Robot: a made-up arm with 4 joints.
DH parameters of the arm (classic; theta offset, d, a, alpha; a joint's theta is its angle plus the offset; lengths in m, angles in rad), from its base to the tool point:
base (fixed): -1.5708 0.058 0 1.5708
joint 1: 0 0.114 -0.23 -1.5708
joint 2: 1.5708 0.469 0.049 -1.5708
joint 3: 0 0.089 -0.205 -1.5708
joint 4: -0.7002 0 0.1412 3.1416
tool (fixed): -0.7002 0.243 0 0
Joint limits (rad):
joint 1: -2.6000..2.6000
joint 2: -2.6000..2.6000
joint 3: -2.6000..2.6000
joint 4: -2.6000..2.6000
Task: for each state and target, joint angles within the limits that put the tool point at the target. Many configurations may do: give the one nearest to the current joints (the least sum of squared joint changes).
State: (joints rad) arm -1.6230 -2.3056 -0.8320 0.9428
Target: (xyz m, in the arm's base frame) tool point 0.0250 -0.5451 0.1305
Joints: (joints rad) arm -2.1848 -2.2104 -1.5160 1.1627
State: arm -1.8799 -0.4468 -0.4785 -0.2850
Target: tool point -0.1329 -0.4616 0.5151
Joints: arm -1.7564 -0.7209 -1.3975 -0.4217
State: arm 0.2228 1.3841 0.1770 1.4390
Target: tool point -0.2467 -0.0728 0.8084
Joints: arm -0.4167 1.4588 0.0572 0.3858
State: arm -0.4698 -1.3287 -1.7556 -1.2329
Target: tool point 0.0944 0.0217 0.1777
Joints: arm -0.4230 -1.4198 -2.6000 -1.7242
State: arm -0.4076 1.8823 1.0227 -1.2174
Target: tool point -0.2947 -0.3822 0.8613
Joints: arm -0.6781 1.8816 0.8703 -1.7475
